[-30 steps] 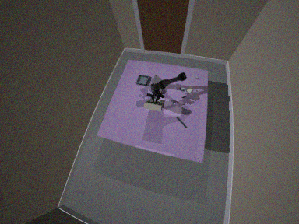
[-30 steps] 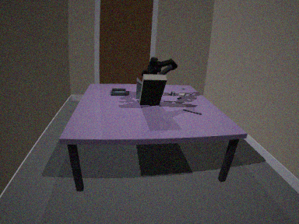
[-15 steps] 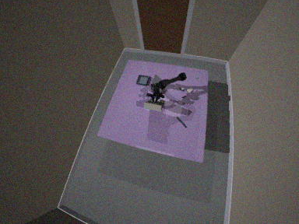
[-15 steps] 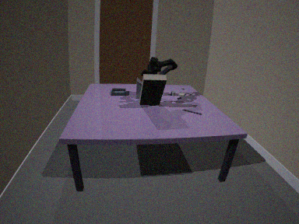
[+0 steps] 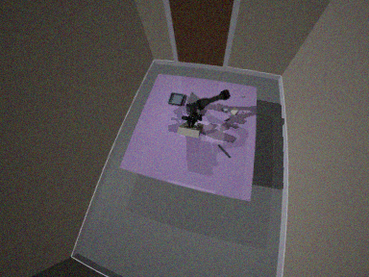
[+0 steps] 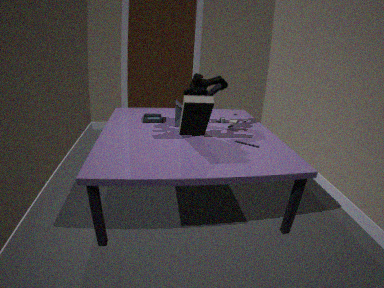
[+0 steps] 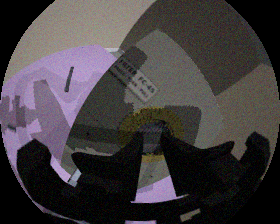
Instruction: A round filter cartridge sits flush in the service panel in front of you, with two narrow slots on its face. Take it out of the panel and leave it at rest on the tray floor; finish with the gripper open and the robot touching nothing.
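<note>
My gripper tip is 1 cm short of the round filter cartridge and 1 cm above it. Round my gripper tip: dark tray (43 cm behind, 28 cm to the right, 22 cm below); then service panel (4 cm behind, 8 cm below).
</note>
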